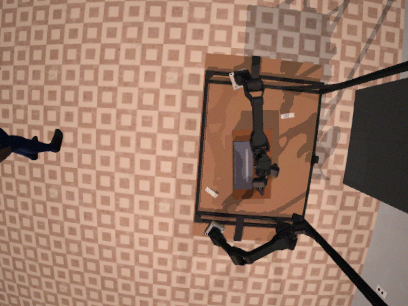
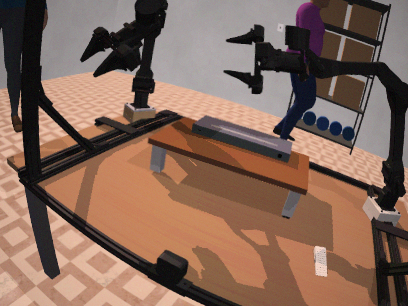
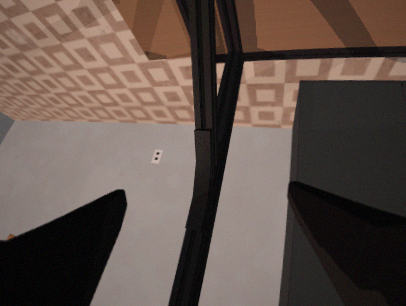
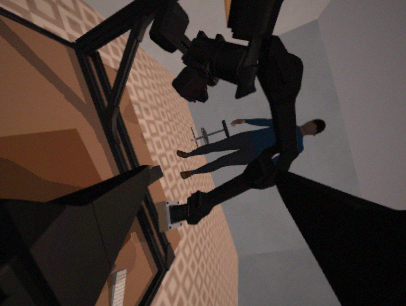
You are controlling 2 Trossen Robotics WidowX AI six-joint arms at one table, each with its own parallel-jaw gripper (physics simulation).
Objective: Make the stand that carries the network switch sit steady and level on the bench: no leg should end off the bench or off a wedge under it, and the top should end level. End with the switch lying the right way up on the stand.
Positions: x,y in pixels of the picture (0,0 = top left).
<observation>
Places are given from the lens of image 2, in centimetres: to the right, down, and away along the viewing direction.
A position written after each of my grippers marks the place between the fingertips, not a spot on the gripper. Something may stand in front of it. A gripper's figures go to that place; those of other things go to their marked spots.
my left gripper (image 2: 86,68): -28, -20, 62
my right gripper (image 2: 224,55): 5, -25, 72
grey network switch (image 2: 221,130): 5, -6, 83
</observation>
